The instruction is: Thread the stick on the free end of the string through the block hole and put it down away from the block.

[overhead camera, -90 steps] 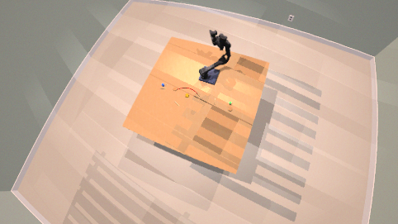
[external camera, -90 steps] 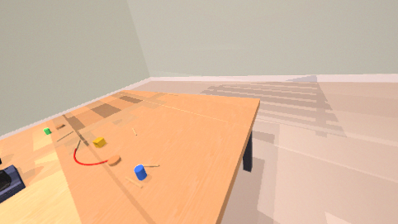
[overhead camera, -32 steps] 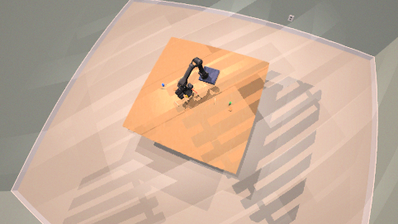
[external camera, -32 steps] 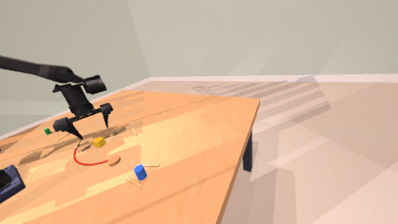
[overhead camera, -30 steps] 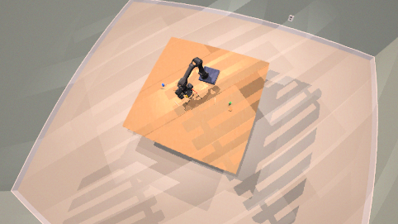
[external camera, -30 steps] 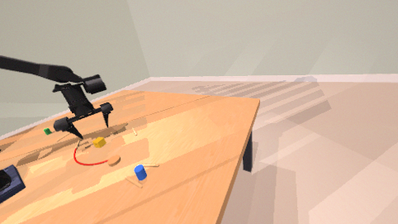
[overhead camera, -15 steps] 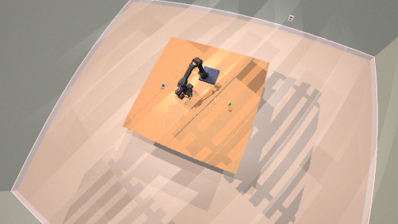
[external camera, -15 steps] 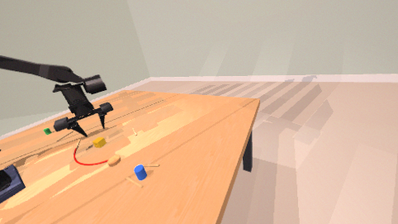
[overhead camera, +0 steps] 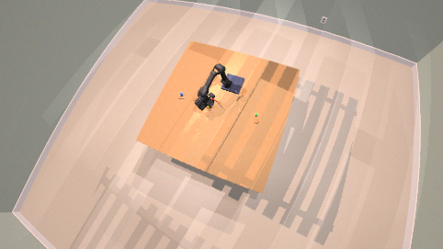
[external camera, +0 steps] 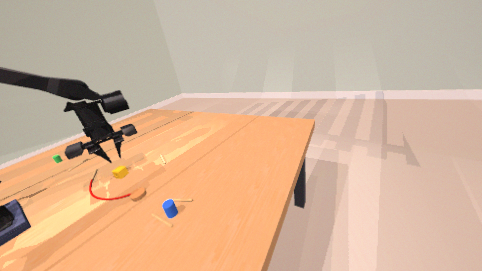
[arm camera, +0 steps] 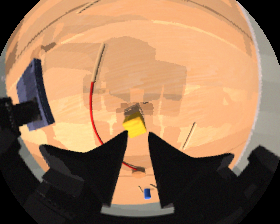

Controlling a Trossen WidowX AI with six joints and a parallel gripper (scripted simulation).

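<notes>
Right now the yellow wooden block is 50 mm below my gripper tip, 10 mm to the right of it and 10 mm behind it. The rest, counted from my gripper tip: blue cylinder 320 mm to the right, 40 mm below, 10 mm behind; then green piece 440 mm to the left, 110 mm behind, 40 mm below; then round wooden button 170 mm to the right, 50 mm below, 20 mm behind.
</notes>
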